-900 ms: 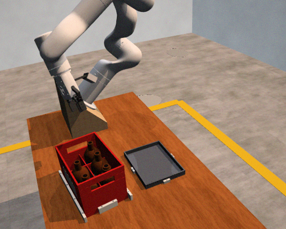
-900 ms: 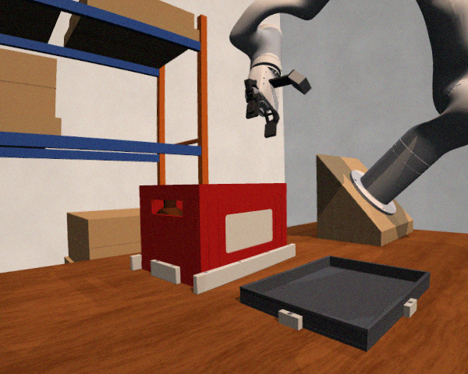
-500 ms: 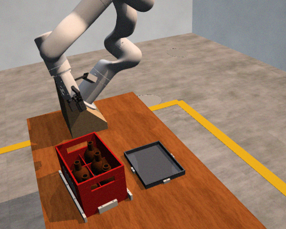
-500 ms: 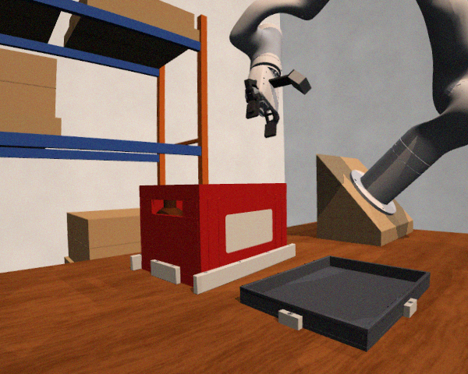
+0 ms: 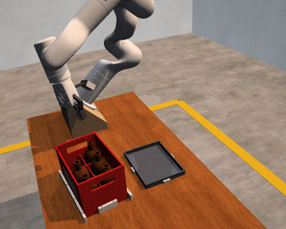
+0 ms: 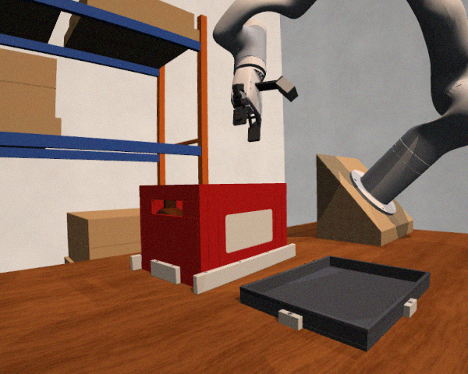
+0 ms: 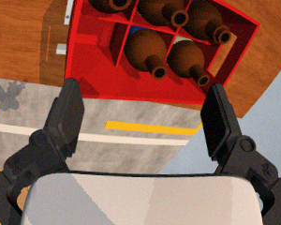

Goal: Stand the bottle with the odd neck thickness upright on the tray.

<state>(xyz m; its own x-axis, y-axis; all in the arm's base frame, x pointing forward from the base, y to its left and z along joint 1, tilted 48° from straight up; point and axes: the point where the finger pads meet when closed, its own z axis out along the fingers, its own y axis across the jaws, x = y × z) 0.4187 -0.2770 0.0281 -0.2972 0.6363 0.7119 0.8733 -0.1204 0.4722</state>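
Right now the red crate is 220 mm below my hand, 90 mm ahead of it and 10 mm to the right of it. From my hand the other things lie so: dark grey tray (290 mm below, 270 mm to the left, 120 mm ahead); then brown bottle (220 mm below, 180 mm ahead, 60 mm to the right).
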